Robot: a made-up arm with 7 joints. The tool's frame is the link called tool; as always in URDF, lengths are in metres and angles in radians. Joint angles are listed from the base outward.
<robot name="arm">
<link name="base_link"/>
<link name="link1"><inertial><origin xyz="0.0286 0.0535 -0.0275"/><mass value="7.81"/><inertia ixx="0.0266" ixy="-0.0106" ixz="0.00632" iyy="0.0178" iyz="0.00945" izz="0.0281"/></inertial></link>
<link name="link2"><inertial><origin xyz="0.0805 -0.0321 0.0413"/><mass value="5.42"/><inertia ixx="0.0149" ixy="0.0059" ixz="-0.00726" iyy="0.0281" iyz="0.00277" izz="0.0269"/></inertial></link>
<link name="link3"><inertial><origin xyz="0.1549 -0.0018 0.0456"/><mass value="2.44"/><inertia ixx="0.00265" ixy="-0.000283" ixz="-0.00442" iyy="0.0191" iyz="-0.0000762" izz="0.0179"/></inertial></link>
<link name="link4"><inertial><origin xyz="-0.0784 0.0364 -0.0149"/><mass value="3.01"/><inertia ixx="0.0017" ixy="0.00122" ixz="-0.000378" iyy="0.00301" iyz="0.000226" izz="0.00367"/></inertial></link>
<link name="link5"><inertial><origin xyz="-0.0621 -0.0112 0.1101"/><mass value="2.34"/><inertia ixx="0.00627" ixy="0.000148" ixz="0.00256" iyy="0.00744" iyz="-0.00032" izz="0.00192"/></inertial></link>
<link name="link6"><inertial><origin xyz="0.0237 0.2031 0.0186"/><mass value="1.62"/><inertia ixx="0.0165" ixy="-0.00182" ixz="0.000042" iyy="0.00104" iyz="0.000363" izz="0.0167"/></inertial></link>
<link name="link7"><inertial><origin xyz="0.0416 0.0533 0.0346"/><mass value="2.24"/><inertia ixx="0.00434" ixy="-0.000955" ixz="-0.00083" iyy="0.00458" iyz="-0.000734" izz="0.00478"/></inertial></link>
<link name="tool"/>
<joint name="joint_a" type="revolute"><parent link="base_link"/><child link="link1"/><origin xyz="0 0 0.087" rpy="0 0 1.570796"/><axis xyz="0 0 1"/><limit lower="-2.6" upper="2.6"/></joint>
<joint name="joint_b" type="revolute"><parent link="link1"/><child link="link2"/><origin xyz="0.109 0.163 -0.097" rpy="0 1.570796 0"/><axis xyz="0 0 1"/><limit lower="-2.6" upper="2.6"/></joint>
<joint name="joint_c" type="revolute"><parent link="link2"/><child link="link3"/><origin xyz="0.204 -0.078 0.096" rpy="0 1.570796 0"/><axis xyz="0 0 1"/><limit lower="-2.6" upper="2.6"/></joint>
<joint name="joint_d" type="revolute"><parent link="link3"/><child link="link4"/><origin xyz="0.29 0.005 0.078" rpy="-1.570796 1.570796 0"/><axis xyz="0 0 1"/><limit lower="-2.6" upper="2.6"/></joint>
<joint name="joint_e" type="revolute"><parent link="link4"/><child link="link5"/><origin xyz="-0.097 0.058 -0.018" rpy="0 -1.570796 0"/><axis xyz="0 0 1"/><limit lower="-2.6" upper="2.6"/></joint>
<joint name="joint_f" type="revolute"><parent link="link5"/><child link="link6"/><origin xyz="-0.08 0.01 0.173" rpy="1.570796 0 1.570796"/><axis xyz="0 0 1"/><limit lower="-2.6" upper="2.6"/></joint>
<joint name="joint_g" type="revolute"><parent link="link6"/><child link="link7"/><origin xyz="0.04 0.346 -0.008" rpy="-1.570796 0 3.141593"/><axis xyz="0 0 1"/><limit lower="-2.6" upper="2.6"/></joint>
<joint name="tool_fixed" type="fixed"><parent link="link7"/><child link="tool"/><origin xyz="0.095 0.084 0.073" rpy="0 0 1.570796"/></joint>
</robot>
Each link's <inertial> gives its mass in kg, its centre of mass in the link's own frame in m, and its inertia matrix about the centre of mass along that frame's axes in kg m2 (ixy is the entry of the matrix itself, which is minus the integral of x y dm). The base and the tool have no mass. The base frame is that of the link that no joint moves.
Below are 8 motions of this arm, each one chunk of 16 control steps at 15 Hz.
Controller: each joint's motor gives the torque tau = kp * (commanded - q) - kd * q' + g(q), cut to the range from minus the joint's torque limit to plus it. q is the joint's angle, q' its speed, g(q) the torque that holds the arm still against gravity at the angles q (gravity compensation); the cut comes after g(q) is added. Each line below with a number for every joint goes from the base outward.
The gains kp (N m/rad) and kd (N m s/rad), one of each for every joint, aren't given. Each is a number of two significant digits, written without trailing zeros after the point. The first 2 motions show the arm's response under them.
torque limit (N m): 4.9 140 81 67 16 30 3.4
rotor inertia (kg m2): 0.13 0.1 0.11 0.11 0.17 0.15 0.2
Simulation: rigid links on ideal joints. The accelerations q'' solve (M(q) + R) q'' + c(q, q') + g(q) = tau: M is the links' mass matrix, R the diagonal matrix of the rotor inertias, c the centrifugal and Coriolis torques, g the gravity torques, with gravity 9.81 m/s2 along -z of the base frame. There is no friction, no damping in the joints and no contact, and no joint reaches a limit. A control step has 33 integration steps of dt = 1/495 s. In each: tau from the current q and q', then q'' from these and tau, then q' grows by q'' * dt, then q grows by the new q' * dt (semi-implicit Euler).
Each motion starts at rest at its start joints. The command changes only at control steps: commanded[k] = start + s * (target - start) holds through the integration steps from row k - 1 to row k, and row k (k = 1, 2, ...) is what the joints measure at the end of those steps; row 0 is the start. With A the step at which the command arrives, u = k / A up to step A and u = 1 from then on. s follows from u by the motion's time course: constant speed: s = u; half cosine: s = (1 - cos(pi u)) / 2; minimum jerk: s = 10 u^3 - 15 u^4 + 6 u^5; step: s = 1 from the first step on.
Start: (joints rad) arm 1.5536 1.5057 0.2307 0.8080 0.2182 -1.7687 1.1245
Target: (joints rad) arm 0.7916 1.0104 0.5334 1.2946 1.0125 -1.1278 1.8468
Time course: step
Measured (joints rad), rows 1 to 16:
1: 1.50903 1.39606 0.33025 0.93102 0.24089 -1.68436 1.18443
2: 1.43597 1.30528 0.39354 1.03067 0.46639 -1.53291 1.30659
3: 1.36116 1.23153 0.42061 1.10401 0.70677 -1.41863 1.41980
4: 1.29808 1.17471 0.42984 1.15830 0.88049 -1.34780 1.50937
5: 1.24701 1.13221 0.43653 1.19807 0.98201 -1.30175 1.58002
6: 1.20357 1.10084 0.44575 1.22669 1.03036 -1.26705 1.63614
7: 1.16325 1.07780 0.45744 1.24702 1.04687 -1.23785 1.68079
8: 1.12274 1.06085 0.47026 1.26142 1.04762 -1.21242 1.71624
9: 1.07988 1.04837 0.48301 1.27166 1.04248 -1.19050 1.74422
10: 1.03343 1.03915 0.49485 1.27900 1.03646 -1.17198 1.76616
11: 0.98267 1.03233 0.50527 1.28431 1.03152 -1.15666 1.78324
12: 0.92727 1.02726 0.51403 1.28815 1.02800 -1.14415 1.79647
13: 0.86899 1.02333 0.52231 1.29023 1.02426 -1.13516 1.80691
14: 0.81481 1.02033 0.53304 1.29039 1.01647 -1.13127 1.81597
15: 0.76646 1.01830 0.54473 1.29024 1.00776 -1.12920 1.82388
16: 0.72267 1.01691 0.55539 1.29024 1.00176 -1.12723 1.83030
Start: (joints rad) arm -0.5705 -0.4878 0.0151 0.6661 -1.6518 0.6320 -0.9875
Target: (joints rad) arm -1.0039 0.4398 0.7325 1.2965 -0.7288 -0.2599 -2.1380
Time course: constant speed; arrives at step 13
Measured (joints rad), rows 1 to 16:
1: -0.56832 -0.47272 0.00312 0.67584 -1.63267 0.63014 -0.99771
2: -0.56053 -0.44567 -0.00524 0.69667 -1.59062 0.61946 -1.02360
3: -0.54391 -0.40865 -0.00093 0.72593 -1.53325 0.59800 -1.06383
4: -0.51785 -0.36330 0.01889 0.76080 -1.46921 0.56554 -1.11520
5: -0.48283 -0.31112 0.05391 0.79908 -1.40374 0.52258 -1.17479
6: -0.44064 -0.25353 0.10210 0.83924 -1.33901 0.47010 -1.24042
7: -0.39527 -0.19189 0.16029 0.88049 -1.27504 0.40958 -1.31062
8: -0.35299 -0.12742 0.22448 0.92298 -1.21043 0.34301 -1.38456
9: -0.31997 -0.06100 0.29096 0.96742 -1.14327 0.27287 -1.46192
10: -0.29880 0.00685 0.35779 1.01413 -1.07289 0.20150 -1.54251
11: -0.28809 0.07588 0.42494 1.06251 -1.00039 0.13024 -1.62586
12: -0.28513 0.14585 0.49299 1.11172 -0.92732 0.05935 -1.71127
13: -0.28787 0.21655 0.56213 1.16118 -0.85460 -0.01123 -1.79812
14: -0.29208 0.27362 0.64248 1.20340 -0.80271 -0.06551 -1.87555
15: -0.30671 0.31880 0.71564 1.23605 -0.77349 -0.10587 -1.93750
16: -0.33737 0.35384 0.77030 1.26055 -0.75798 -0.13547 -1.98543
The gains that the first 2 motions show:
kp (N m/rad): 120 700 59 270 52 36 22
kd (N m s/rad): 13 170 10 57 7.7 10 6.4
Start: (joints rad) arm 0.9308 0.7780 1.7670 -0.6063 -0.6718 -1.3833 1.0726
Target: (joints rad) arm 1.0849 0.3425 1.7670 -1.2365 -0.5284 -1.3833 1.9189
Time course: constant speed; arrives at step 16
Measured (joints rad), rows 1 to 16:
1: 0.93393 0.77227 1.76848 -0.61472 -0.67195 -1.37887 1.07888
2: 0.93996 0.76113 1.76938 -0.63177 -0.66904 -1.37412 1.09472
3: 0.94825 0.74590 1.76969 -0.65537 -0.66285 -1.37091 1.11897
4: 0.95811 0.72761 1.76965 -0.68372 -0.65421 -1.36926 1.14991
5: 0.96879 0.70704 1.76938 -0.71542 -0.64417 -1.36875 1.18602
6: 0.97964 0.68479 1.76897 -0.74948 -0.63363 -1.36894 1.22607
7: 0.99019 0.66129 1.76847 -0.78518 -0.62320 -1.36955 1.26915
8: 1.00017 0.63684 1.76797 -0.82202 -0.61321 -1.37036 1.31454
9: 1.00952 0.61170 1.76755 -0.85967 -0.60372 -1.37125 1.36173
10: 1.01834 0.58603 1.76726 -0.89787 -0.59465 -1.37213 1.41028
11: 1.02682 0.55996 1.76712 -0.93647 -0.58584 -1.37293 1.45988
12: 1.03521 0.53361 1.76712 -0.97532 -0.57716 -1.37363 1.51027
13: 1.04370 0.50704 1.76720 -1.01435 -0.56850 -1.37421 1.56126
14: 1.05243 0.48031 1.76731 -1.05350 -0.55981 -1.37468 1.61271
15: 1.06147 0.45348 1.76738 -1.09272 -0.55108 -1.37507 1.66450
16: 1.07082 0.42656 1.76738 -1.13199 -0.54232 -1.37540 1.71657

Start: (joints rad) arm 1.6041 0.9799 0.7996 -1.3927 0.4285 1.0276 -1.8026
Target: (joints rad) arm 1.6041 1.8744 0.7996 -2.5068 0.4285 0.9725 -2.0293
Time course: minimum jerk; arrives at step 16
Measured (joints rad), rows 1 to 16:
1: 1.60415 0.98035 0.79954 -1.39332 0.42830 1.02757 -1.80264
2: 1.60452 0.98356 0.79922 -1.39768 0.42708 1.02740 -1.80295
3: 1.60559 0.99287 0.79861 -1.41036 0.42456 1.02693 -1.80414
4: 1.60752 1.01160 0.79784 -1.43574 0.42116 1.02610 -1.80697
5: 1.61017 1.04226 0.79709 -1.47697 0.41784 1.02502 -1.81221
6: 1.61304 1.08614 0.79647 -1.53546 0.41566 1.02388 -1.82041
7: 1.61548 1.14310 0.79595 -1.61074 0.41553 1.02288 -1.83186
8: 1.61682 1.21160 0.79537 -1.70058 0.41789 1.02205 -1.84651
9: 1.61659 1.28885 0.79458 -1.80130 0.42257 1.02115 -1.86399
10: 1.61455 1.37110 0.79362 -1.90812 0.42888 1.01960 -1.88366
11: 1.61082 1.45411 0.79283 -2.01559 0.43574 1.01667 -1.90465
12: 1.60586 1.53354 0.79274 -2.11810 0.44196 1.01165 -1.92599
13: 1.60042 1.60552 0.79382 -2.21048 0.44646 1.00428 -1.94662
14: 1.59542 1.66709 0.79616 -2.28865 0.44858 0.99495 -1.96552
15: 1.59169 1.71670 0.79937 -2.35036 0.44824 0.98480 -1.98183
16: 1.58978 1.75478 0.80261 -2.39601 0.44589 0.97544 -1.99502

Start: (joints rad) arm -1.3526 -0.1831 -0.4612 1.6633 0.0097 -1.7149 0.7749
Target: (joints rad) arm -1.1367 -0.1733 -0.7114 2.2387 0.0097 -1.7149 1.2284
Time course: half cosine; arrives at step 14
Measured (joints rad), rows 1 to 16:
1: -1.35183 -0.18295 -0.46123 1.66510 0.00925 -1.71522 0.77572
2: -1.34887 -0.18247 -0.46155 1.67192 0.00772 -1.71604 0.77918
3: -1.34278 -0.18168 -0.46292 1.68602 0.00505 -1.71707 0.78701
4: -1.33319 -0.18065 -0.46633 1.70857 0.00157 -1.71793 0.80031
5: -1.32010 -0.17946 -0.47280 1.73984 -0.00223 -1.71833 0.81960
6: -1.30383 -0.17825 -0.48309 1.77923 -0.00586 -1.71806 0.84479
7: -1.28491 -0.17712 -0.49765 1.82550 -0.00885 -1.71702 0.87534
8: -1.26403 -0.17616 -0.51656 1.87682 -0.01082 -1.71521 0.91025
9: -1.24201 -0.17545 -0.53954 1.93100 -0.01145 -1.71275 0.94820
10: -1.21969 -0.17504 -0.56601 1.98557 -0.01052 -1.70983 0.98760
11: -1.19793 -0.17494 -0.59509 2.03797 -0.00791 -1.70675 1.02672
12: -1.17759 -0.17512 -0.62566 2.08572 -0.00362 -1.70383 1.06380
13: -1.15949 -0.17556 -0.65643 2.12649 0.00223 -1.70141 1.09713
14: -1.14444 -0.17619 -0.68593 2.15831 0.00936 -1.69978 1.12516
15: -1.13264 -0.17680 -0.71265 2.18140 0.01683 -1.69943 1.14741
16: -1.12366 -0.17717 -0.73522 2.19790 0.02338 -1.70062 1.16474

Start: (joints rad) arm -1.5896 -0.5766 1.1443 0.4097 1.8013 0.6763 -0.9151
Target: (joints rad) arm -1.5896 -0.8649 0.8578 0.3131 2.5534 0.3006 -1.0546
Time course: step
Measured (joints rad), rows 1 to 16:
1: -1.53524 -0.62301 1.14073 0.41179 1.87957 0.64034 -0.91729
2: -1.47537 -0.67505 1.08532 0.39194 2.10644 0.57275 -0.93300
3: -1.46283 -0.72250 1.01215 0.36708 2.29585 0.51149 -0.95898
4: -1.51002 -0.76186 0.94836 0.34522 2.41887 0.46897 -0.98430
5: -1.56250 -0.79344 0.89853 0.32869 2.49538 0.43464 -1.00692
6: -1.59109 -0.81637 0.85671 0.31921 2.53684 0.40379 -1.02513
7: -1.60243 -0.83211 0.82561 0.31512 2.55396 0.37629 -1.03772
8: -1.60547 -0.84274 0.80762 0.31385 2.55847 0.35318 -1.04562
9: -1.60489 -0.84990 0.80154 0.31368 2.55816 0.33523 -1.05036
10: -1.60262 -0.85466 0.80424 0.31379 2.55669 0.32239 -1.05309
11: -1.59957 -0.85778 0.81233 0.31384 2.55540 0.31398 -1.05453
12: -1.59633 -0.85980 0.82294 0.31377 2.55456 0.30901 -1.05516
13: -1.59335 -0.86110 0.83387 0.31359 2.55414 0.30647 -1.05529
14: -1.59091 -0.86194 0.84368 0.31335 2.55398 0.30546 -1.05515
15: -1.58916 -0.86252 0.85157 0.31311 2.55396 0.30526 -1.05490
16: -1.58808 -0.86294 0.85723 0.31291 2.55398 0.30536 -1.05464

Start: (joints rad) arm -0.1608 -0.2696 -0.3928 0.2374 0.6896 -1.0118 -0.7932
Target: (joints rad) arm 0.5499 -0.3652 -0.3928 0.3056 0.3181 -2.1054 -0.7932
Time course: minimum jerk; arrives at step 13
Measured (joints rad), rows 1 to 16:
1: -0.16017 -0.26970 -0.39243 0.23761 0.68940 -1.01220 -0.79319
2: -0.15557 -0.27036 -0.38992 0.23898 0.68795 -1.01534 -0.79312
3: -0.14139 -0.27216 -0.38331 0.24240 0.68334 -1.02581 -0.79286
4: -0.11563 -0.27549 -0.37338 0.24783 0.67199 -1.05001 -0.79240
5: -0.07849 -0.28054 -0.36287 0.25455 0.65133 -1.09339 -0.79175
6: -0.03161 -0.28753 -0.35491 0.26212 0.62060 -1.15872 -0.79094
7: 0.02518 -0.29645 -0.35144 0.27012 0.58206 -1.24497 -0.78985
8: 0.09430 -0.30692 -0.35286 0.27809 0.53966 -1.34764 -0.78836
9: 0.17931 -0.31821 -0.35837 0.28553 0.49760 -1.45972 -0.78647
10: 0.28390 -0.32944 -0.36658 0.29200 0.45961 -1.57282 -0.78433
11: 0.39988 -0.33909 -0.38071 0.29512 0.42489 -1.68050 -0.78229
12: 0.49978 -0.34664 -0.40521 0.29471 0.38631 -1.77929 -0.78178
13: 0.58932 -0.35242 -0.42666 0.29424 0.35406 -1.86037 -0.78291
14: 0.67089 -0.35645 -0.43939 0.29419 0.33188 -1.92281 -0.78486
15: 0.74226 -0.35909 -0.44411 0.29445 0.31788 -1.96998 -0.78698
16: 0.80044 -0.36074 -0.44356 0.29485 0.30928 -2.00554 -0.78899

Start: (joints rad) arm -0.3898 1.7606 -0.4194 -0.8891 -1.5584 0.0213 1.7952
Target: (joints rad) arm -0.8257 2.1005 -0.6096 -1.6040 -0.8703 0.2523 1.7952
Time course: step
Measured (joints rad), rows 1 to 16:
1: -0.34085 1.83304 -0.49112 -1.01074 -1.39134 0.10549 1.81530
2: -0.28990 1.89995 -0.54114 -1.17811 -1.19282 0.12131 1.81729
3: -0.26485 1.94982 -0.57200 -1.30238 -1.06680 0.12241 1.81093
4: -0.26076 1.98683 -0.58850 -1.39111 -0.99124 0.12924 1.80566
5: -0.27309 2.01450 -0.59453 -1.45378 -0.94484 0.14255 1.80189
6: -0.29830 2.03531 -0.59481 -1.49769 -0.91555 0.15971 1.79908
7: -0.33381 2.05104 -0.59305 -1.52826 -0.89679 0.17802 1.79698
8: -0.37790 2.06295 -0.59135 -1.54944 -0.88472 0.19554 1.79547
9: -0.42952 2.07197 -0.59049 -1.56407 -0.87695 0.21121 1.79446
10: -0.48806 2.07883 -0.59051 -1.57413 -0.87189 0.22470 1.79386
11: -0.55320 2.08403 -0.59115 -1.58101 -0.86854 0.23607 1.79352
12: -0.62477 2.08797 -0.59211 -1.58567 -0.86621 0.24561 1.79337
13: -0.70224 2.09101 -0.59343 -1.58888 -0.86447 0.25363 1.79325
14: -0.77848 2.09340 -0.59794 -1.59208 -0.86374 0.25857 1.79272
15: -0.84815 2.09520 -0.60440 -1.59499 -0.86461 0.25936 1.79232
16: -0.91167 2.09655 -0.61027 -1.59741 -0.86614 0.25798 1.79235

